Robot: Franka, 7 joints.
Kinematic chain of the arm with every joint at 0, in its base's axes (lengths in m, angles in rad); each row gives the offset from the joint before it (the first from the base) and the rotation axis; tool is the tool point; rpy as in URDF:
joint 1: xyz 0 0 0.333 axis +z
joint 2: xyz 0 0 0 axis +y
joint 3: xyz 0 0 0.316 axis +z
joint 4: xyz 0.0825 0 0 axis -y
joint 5: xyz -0.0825 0 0.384 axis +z
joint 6: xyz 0 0 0 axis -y
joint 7: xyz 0.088 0 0 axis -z
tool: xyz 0 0 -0.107 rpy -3.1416 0 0
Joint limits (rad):
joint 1: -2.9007..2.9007
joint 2: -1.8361..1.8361
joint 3: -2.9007..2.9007
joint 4: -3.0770..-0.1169
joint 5: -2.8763..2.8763
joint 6: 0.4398..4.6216
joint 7: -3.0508..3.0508
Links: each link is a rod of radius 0.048 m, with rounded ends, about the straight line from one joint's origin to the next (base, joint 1, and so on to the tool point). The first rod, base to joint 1, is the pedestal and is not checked.
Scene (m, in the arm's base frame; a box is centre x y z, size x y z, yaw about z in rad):
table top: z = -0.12
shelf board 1: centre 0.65 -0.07 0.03 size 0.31 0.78 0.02 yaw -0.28
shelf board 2: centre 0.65 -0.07 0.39 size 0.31 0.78 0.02 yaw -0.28
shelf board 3: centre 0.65 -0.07 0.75 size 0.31 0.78 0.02 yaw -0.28
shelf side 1: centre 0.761 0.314 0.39 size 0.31 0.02 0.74 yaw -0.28
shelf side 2: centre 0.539 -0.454 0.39 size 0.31 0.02 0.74 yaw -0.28
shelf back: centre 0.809 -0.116 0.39 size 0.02 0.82 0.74 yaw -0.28
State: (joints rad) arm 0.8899 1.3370 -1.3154 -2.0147 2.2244 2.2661 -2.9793
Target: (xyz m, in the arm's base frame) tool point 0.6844 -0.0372 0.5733
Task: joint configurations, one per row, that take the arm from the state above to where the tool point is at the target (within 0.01 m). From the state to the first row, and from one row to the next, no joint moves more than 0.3 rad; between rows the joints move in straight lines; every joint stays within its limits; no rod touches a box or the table.
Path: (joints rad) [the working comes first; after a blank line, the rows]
Joints at the target: 1.0164 1.1082 -1.7164 -1.5958 2.2525 2.2702 -2.9793
Straight joint move there: touches shelf board 2.

1: 1.1192 1.2849 -1.3224 -2.2839 2.2284 2.3444 -2.9793
2: 1.3485 1.2327 -1.3295 -2.5531 2.2325 2.4226 -2.9793
3: 1.5778 1.1806 -1.3365 -2.8223 2.2365 2.5009 -2.9793
4: 1.6698 1.3554 -1.5826 -2.7237 2.2629 2.5918 -2.9793
5: 1.7618 1.5301 -1.8287 -2.6251 2.2893 2.6827 -2.9793
6: 1.8538 1.7049 -2.0748 -2.5265 2.3157 2.7737 -2.9793
7: 1.6445 1.5557 -1.9852 -2.2938 2.2999 2.6478 -2.9793
8: 1.4351 1.4066 -1.8956 -2.0612 2.2841 2.5219 -2.9793
9: 1.2257 1.2574 -1.8060 -1.8285 2.2683 2.3961 -2.9793
10: 1.0164 1.1082 -1.7164 -1.5958 2.2525 2.2702 -2.9793

